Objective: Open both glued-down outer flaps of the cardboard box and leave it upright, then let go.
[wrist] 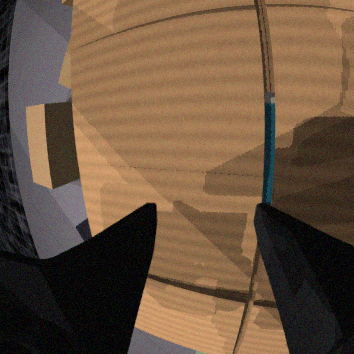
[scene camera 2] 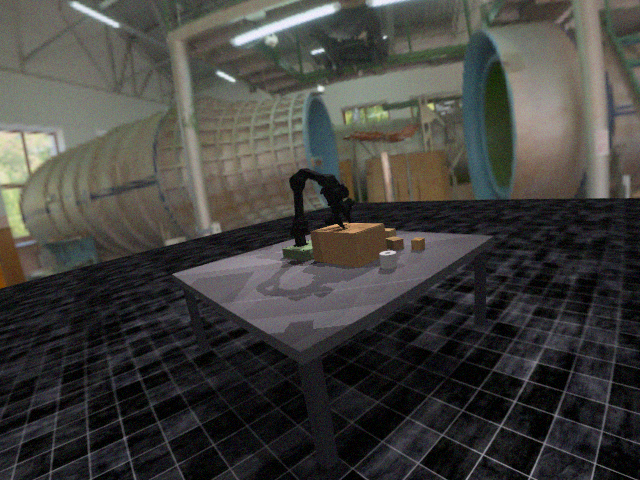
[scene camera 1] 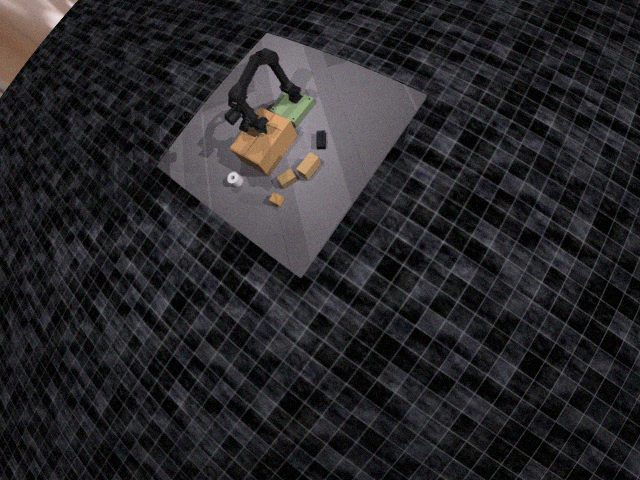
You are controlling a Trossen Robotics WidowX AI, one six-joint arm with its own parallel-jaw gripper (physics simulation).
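Pixels of known places: gripper, fingertip midpoint: (wrist: 206,212) (scene camera 2: 347,225) (scene camera 1: 264,133); arm's base at its link origin: (scene camera 2: 301,244) (scene camera 1: 295,98).
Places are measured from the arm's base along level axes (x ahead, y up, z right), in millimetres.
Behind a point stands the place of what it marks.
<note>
The cardboard box (scene camera 1: 279,149) @[x 339, y 22, z -159 mm] (scene camera 2: 346,249) @[x 441, y 27, z 55 mm] stands upright on the table, beside the arm's base. Its two outer flaps lie flat across the top. In the wrist view, one flap (wrist: 170,115) @[x 369, y 101, z -94 mm] is left of the seam and the other flap (wrist: 312,65) @[x 394, y 102, z -34 mm] is right of it. A narrow teal strip (wrist: 269,150) @[x 356, y 87, z -51 mm] shows in the seam. My gripper (scene camera 1: 266,129) @[x 328, y 107, z -74 mm] (scene camera 2: 343,227) @[x 328, y 107, z -74 mm] (wrist: 206,212) @[x 328, y 107, z -74 mm] is partly open and empty, low over the box top. In the wrist view its right fingertip is at the seam and its left fingertip is over the left flap. Whether a fingertip touches the cardboard is unclear.
A white roll (scene camera 1: 234,179) @[x 623, y 12, z -37 mm] (scene camera 2: 387,259) @[x 640, y -10, z 11 mm] stands near the box. Small cartons (scene camera 1: 308,165) @[x 334, y 28, z -366 mm] (scene camera 1: 286,178) @[x 452, y -1, z -294 mm] (scene camera 1: 276,199) @[x 577, y -2, z -324 mm] and a black block (scene camera 1: 321,139) @[x 149, y -20, z -306 mm] lie on the table (scene camera 1: 372,108) @[x -202, y -52, z -420 mm] (scene camera 2: 232,289) @[x 213, y -52, z 532 mm]. The arm stands on a green base (scene camera 1: 299,109) @[x 56, y 0, z -75 mm] (scene camera 2: 297,252) @[x 99, y -10, z 96 mm].
</note>
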